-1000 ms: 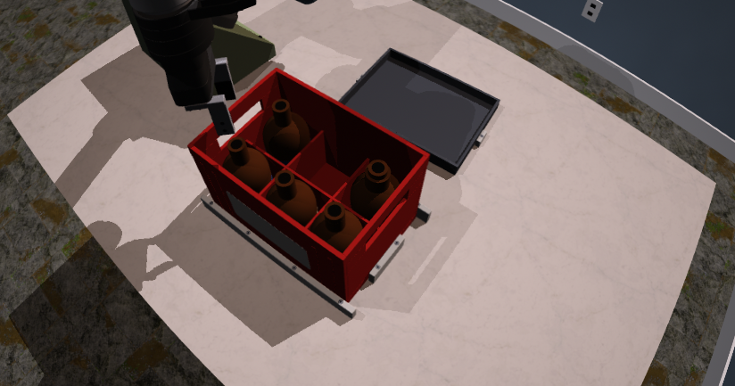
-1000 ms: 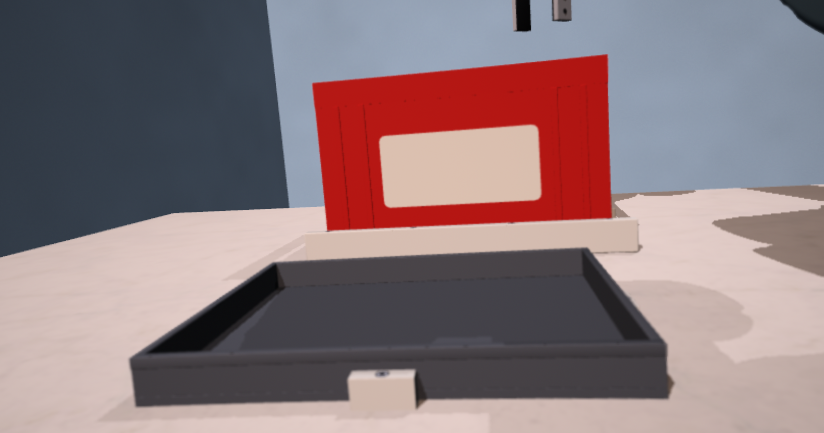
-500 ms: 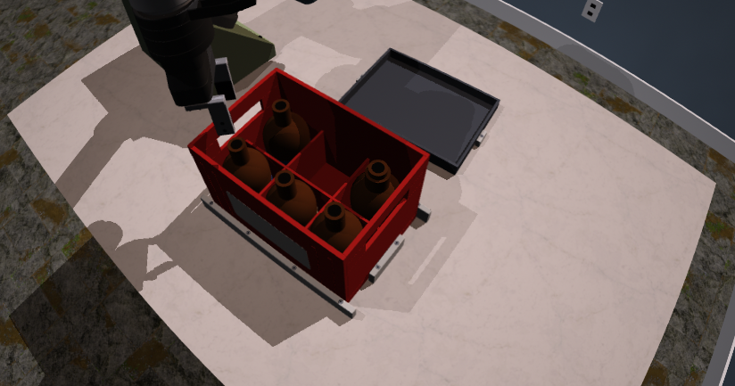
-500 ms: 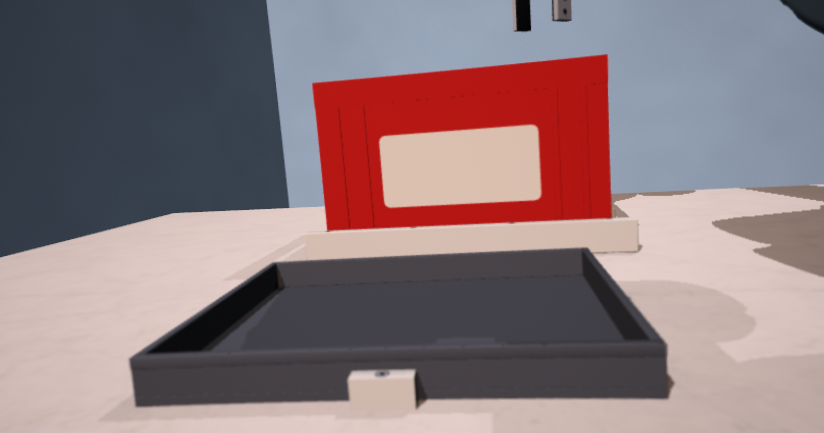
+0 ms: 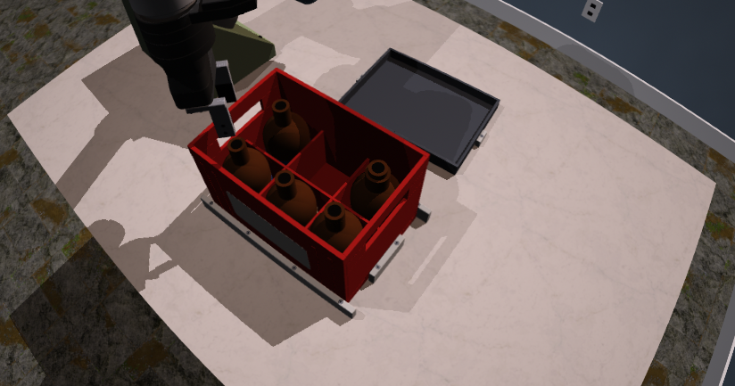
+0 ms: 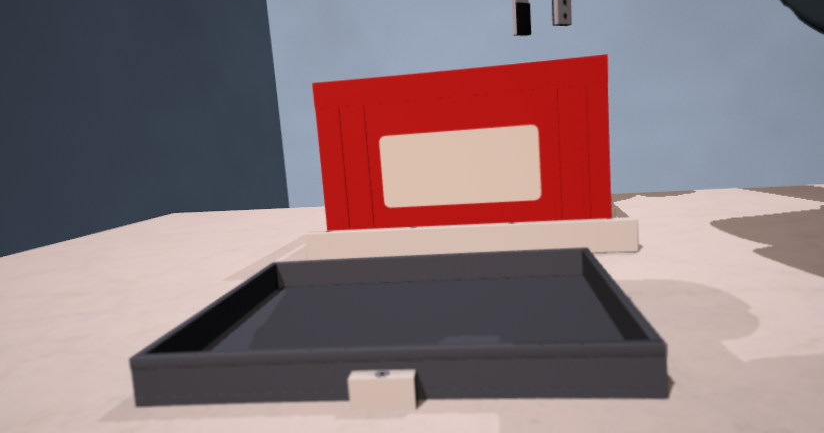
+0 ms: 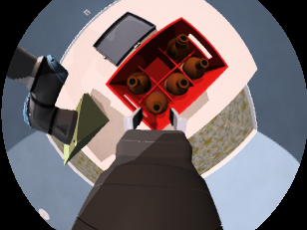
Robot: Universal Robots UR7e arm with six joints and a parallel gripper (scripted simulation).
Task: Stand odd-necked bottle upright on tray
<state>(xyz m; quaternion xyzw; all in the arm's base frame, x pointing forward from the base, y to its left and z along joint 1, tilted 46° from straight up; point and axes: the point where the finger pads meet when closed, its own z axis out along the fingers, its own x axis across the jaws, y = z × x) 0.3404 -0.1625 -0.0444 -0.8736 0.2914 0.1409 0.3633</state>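
Now: the red crate 8 cm ahead of my hand, 5 cm to the left of it and 15 cm below it. Also, from my hand: bottle (17 cm ahead, 11 cm to the left, 15 cm below); then dark grey tray (6 cm ahead, 34 cm to the left, 22 cm below).
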